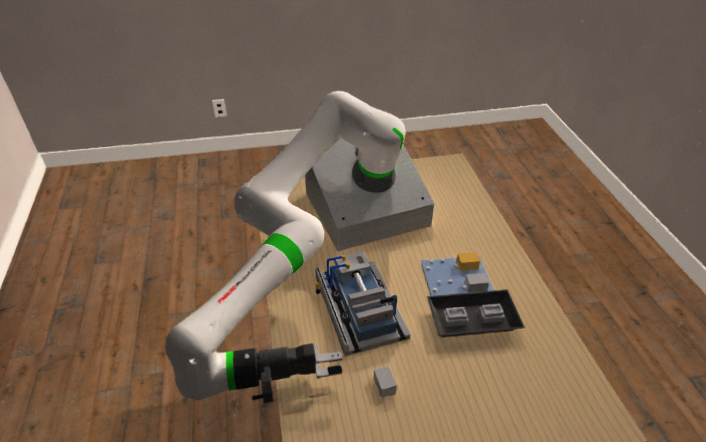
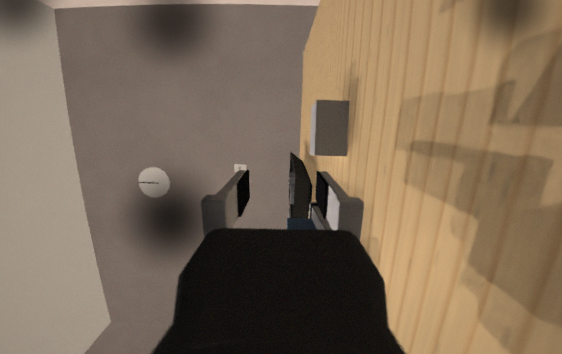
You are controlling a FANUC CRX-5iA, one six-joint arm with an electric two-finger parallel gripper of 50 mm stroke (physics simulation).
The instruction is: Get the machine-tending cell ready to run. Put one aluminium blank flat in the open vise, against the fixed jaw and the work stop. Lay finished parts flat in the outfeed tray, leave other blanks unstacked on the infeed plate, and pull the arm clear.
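Frame: origin at the arm's base, x ahead, y left, z up, level; millimetres.
Seen in the pictures: gripper, fingertip midpoint: (image 1: 341,362) (image 2: 282,184); arm's base at its link origin: (image 1: 373,174).
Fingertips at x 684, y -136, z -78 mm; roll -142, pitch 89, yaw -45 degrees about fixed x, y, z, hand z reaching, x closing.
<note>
Offsets run from my fingertips to a thing's top centre. "*": to the spot under its first point. Level surfaces: height alone.
My gripper (image 1: 339,363) (image 2: 282,184) is open and empty, held sideways above the mat's front left, left of a loose grey block @(dx +25, dy +109, dz -35 mm) (image 1: 385,381) (image 2: 331,128) on the mat. The vise @(dx -236, dy +65, dz +28 mm) (image 1: 373,313) stands behind the gripper; its jaws are apart and no blank shows between them. The black outfeed tray (image 1: 481,329) (image 2: 302,195) holds two grey parts with pockets, one left (image 1: 455,316) and one right (image 1: 491,312), both lying flat. The blue infeed plate @(dx -332, dy +369, dz -63 mm) (image 1: 442,285) bears a grey block @(dx -292, dy +417, dz -27 mm) (image 1: 476,282) and a yellow block @(dx -382, dy +411, dz -27 mm) (image 1: 467,261), side by side and unstacked.
The arm reaches from its grey pedestal (image 1: 382,208) around the vise's left side. Blue handles @(* dx -345, dy -7, dz +7 mm) (image 1: 333,262) rise at the vise's back left. A dark blue handle @(* dx -181, dy +154, dz +4 mm) (image 1: 394,303) stands at its right. The striped mat @(dz -72 mm) (image 1: 468,385) lies on a wooden floor (image 1: 104,249).
</note>
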